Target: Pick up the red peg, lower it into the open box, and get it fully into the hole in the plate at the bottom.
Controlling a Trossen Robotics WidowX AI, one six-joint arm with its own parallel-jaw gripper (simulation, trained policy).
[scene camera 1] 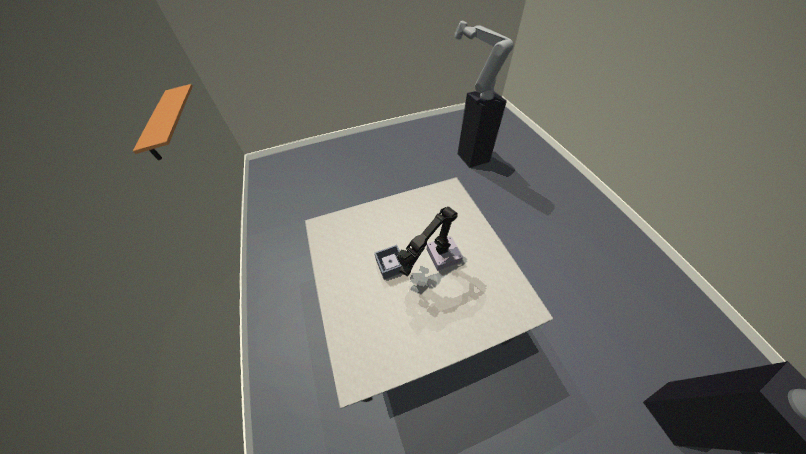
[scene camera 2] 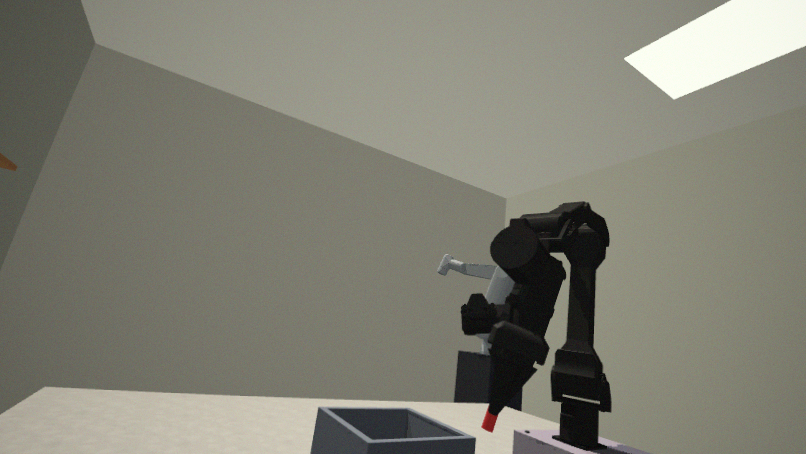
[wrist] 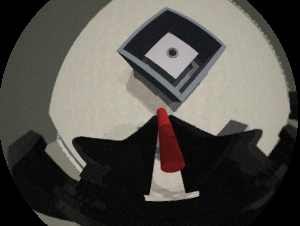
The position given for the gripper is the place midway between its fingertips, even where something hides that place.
Note:
In view: the gripper [scene camera 2: 492, 413], a grey box [wrist: 209, 47] and a red peg [wrist: 172, 160].
The gripper also shows in the wrist view [wrist: 162, 118]. Scene camera 1 does not show the red peg, which is hidden by the gripper.

